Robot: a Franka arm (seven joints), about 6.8 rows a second.
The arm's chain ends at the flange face. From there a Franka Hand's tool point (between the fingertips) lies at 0.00 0.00 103.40 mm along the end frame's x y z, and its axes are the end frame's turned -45 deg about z.
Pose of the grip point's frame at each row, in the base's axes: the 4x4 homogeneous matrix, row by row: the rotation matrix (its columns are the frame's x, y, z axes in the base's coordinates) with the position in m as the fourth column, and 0 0 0 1 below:
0.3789, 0.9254, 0.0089, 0.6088; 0.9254, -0.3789, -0.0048, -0.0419; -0.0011, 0.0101, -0.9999, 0.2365; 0, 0, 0, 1
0.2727, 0.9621, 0.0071, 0.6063; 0.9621, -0.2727, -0.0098, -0.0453; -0.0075, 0.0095, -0.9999, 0.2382; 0, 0, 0, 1
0.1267, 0.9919, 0.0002, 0.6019; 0.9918, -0.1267, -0.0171, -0.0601; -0.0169, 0.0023, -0.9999, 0.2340; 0, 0, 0, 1
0.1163, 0.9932, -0.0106, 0.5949; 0.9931, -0.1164, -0.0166, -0.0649; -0.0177, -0.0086, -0.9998, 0.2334; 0, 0, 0, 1
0.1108, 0.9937, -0.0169, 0.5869; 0.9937, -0.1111, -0.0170, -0.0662; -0.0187, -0.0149, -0.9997, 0.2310; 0, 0, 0, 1
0.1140, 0.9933, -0.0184, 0.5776; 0.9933, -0.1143, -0.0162, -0.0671; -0.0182, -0.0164, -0.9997, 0.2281; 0, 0, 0, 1
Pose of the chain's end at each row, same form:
0.9223, 0.3864, 0.0089, 0.6079; 0.3864, -0.9223, -0.0048, -0.0414; 0.0064, 0.0079, -0.9999, 0.3399; 0, 0, 0, 1
0.8731, 0.4875, 0.0071, 0.6056; 0.4875, -0.8731, -0.0098, -0.0443; 0.0014, 0.0120, -0.9999, 0.3416; 0, 0, 0, 1
0.7910, 0.6118, 0.0002, 0.6019; 0.6117, -0.7909, -0.0171, -0.0583; -0.0103, 0.0136, -0.9999, 0.3374; 0, 0, 0, 1
0.7845, 0.6201, -0.0106, 0.5960; 0.6199, -0.7845, -0.0166, -0.0632; -0.0186, 0.0064, -0.9998, 0.3368; 0, 0, 0, 1
0.7810, 0.6243, -0.0169, 0.5886; 0.6241, -0.7812, -0.0170, -0.0644; -0.0238, 0.0027, -0.9997, 0.3344; 0, 0, 0, 1
0.7830, 0.6218, -0.0184, 0.5795; 0.6215, -0.7832, -0.0162, -0.0654; -0.0245, 0.0013, -0.9997, 0.3315; 0, 0, 0, 1

